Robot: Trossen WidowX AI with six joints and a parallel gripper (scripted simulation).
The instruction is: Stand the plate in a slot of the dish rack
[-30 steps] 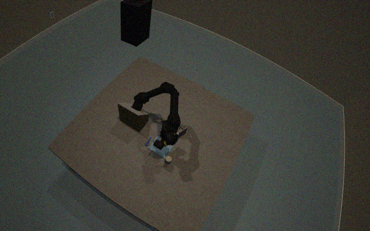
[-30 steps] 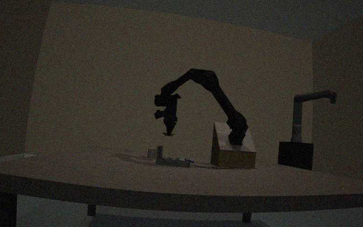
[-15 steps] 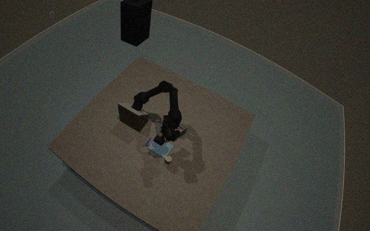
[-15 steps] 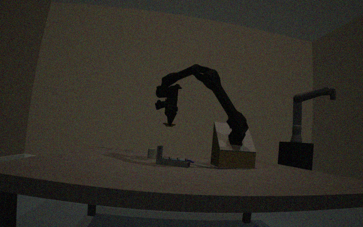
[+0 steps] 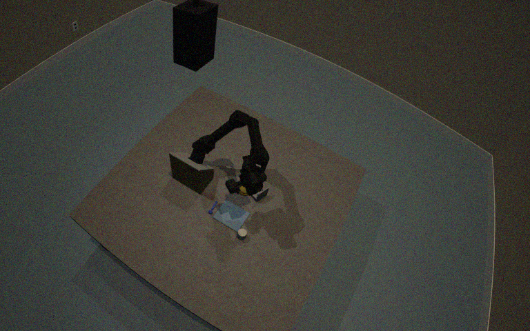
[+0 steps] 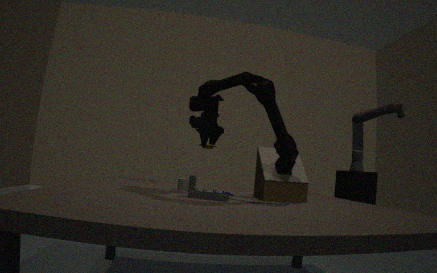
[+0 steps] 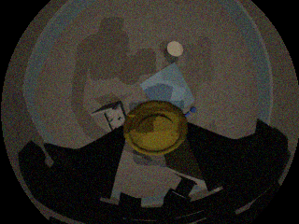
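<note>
My gripper tip is now 17 cm above the dish rack and 15 cm to the right of it. The rest, counted from my gripper tip: light blue mat 19 cm below, 6 cm to the right, 2 cm behind; then small pale cup 17 cm below, 13 cm to the right, 8 cm ahead; then yellow plate 1 cm above.
</note>
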